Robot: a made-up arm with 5 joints. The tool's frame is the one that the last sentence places.
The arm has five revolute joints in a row. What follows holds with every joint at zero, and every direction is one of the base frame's.
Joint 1 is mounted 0.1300 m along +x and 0.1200 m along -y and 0.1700 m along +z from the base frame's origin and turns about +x.
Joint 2 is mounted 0.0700 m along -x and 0.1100 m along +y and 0.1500 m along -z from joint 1 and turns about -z.
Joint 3 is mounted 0.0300 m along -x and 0.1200 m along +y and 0.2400 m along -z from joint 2 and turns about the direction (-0.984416, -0.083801, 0.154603).
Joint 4 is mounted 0.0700 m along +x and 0.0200 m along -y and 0.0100 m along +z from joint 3 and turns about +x.
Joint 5 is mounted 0.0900 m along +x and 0.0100 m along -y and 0.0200 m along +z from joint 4 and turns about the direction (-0.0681, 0.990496, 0.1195).
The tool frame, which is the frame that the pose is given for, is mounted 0.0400 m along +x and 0.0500 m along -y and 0.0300 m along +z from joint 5; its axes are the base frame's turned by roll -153.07, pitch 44.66 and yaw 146.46 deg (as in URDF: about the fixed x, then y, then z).
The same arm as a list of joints. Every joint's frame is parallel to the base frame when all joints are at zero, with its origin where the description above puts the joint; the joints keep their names.
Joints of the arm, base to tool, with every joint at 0 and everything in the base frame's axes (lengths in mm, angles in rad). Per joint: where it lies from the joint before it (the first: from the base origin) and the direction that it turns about. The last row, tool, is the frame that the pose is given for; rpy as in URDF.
joint 1: axis +x offset 130.0 -120.0 170.0
joint 2: axis -z offset -70.0 110.0 -150.0
joint 3: axis -0.984416 -0.083801 0.154603 offset -30.0 120.0 -240.0
joint 4: axis +x offset 70.0 -20.0 10.0
joint 5: axis -0.0681 0.990496 0.1195 offset 90.0 -10.0 20.0
tool: offset 40.0 -50.0 30.0 rpy -2.6716 0.7795 2.5562

